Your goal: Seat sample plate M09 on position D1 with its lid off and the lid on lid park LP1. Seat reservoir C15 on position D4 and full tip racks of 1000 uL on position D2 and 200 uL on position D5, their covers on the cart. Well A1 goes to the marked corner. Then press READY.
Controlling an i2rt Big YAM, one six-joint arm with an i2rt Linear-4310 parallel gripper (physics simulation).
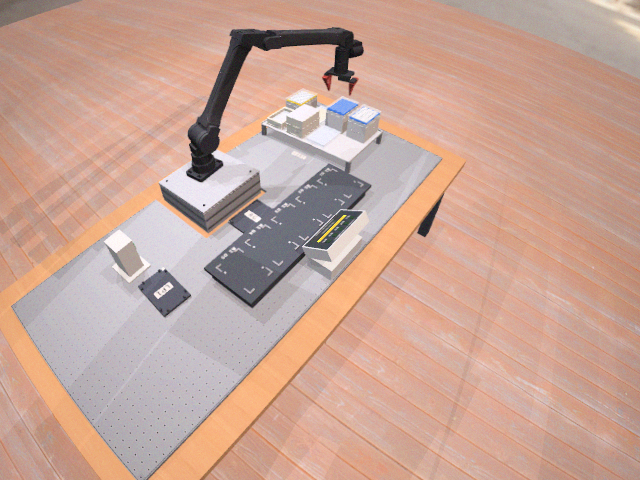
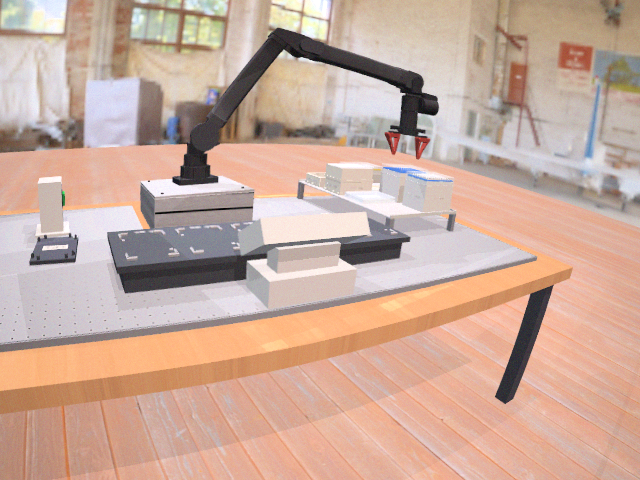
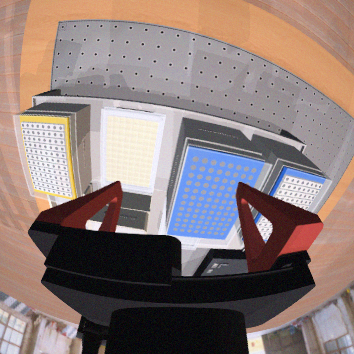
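Note:
My gripper point(image 1: 340, 91) point(image 2: 406, 156) point(image 3: 178, 187) is open and empty, above the cart point(image 1: 336, 150) point(image 2: 386, 207). A blue-topped rack point(image 1: 342, 106) point(image 3: 215, 195) stands beside a rack with a white top and blue rim point(image 1: 364, 114) point(image 2: 429, 192) point(image 3: 301, 186). A yellow-rimmed rack point(image 1: 301, 97) point(image 3: 47, 157) stands at the other end. A cream plate point(image 3: 132, 150) lies between the racks. A pale stacked block point(image 1: 302, 119) point(image 2: 350, 177), a shallow trough point(image 1: 278, 118) and a flat clear piece point(image 1: 324, 135) point(image 2: 369, 196) are also on the cart. Labels M09 and C15 are unreadable. The dark deck point(image 1: 281, 235) point(image 2: 155, 253) and LP1 pad point(image 1: 173, 303) point(image 2: 51, 255) bear no labware.
A console with a screen point(image 1: 333, 235) point(image 2: 310, 227) stands at the deck's front edge. A white tower point(image 1: 124, 249) point(image 2: 50, 204) with a green button point(image 2: 63, 198) stands beside LP1. A small dark pad point(image 1: 241, 221) lies between the arm's base box point(image 1: 209, 192) point(image 2: 196, 204) and the deck.

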